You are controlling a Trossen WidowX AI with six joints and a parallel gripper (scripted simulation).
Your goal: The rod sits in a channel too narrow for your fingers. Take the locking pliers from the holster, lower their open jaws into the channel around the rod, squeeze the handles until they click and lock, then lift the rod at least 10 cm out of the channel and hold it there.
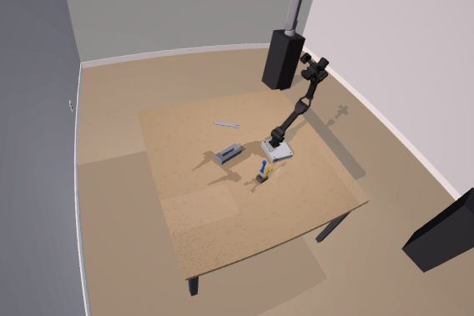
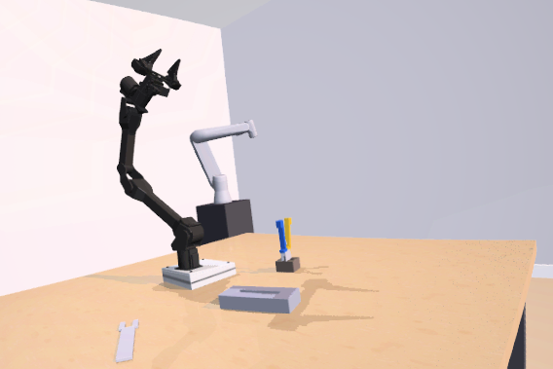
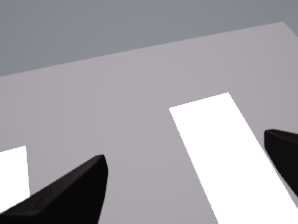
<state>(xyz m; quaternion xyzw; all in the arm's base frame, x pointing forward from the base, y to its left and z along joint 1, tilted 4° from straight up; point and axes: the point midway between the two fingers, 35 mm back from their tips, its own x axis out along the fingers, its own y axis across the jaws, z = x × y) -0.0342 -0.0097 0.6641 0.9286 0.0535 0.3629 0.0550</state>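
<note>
My gripper tip is 27 cm short of the silver pin, 13 cm to the right of it and 63 cm above it. Also, from my gripper tip: dark holster (27 cm ahead, 14 cm to the left, 72 cm below); then grey channel block (35 cm ahead, 13 cm to the right, 71 cm below); then yellow handle (27 cm ahead, 16 cm to the left, 63 cm below).
</note>
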